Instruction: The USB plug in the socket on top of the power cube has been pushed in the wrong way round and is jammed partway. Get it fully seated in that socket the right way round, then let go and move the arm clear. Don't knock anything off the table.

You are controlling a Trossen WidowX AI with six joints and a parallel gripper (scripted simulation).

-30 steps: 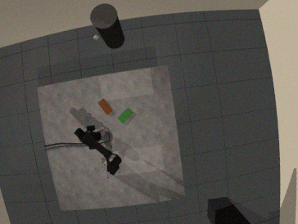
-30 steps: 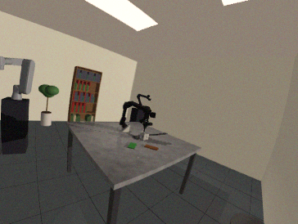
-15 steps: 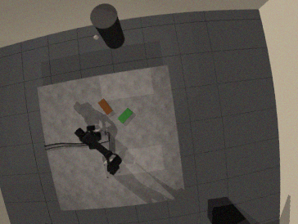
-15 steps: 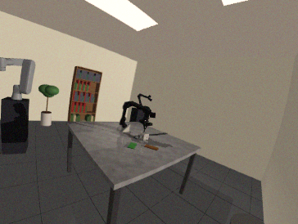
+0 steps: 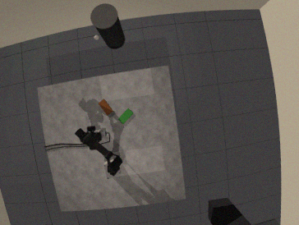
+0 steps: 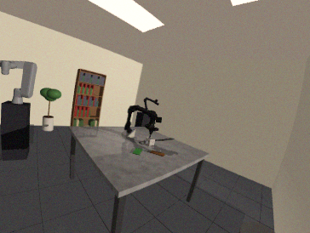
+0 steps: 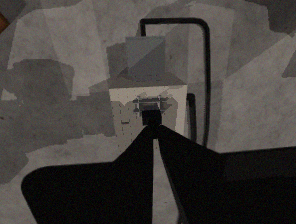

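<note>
Right now the dark USB plug is 20 mm below my gripper tip. The rest, counted from my gripper tip: orange block: 240 mm ahead, 70 mm to the right, 120 mm below; then green block: 150 mm ahead, 250 mm to the right, 120 mm below.
</note>
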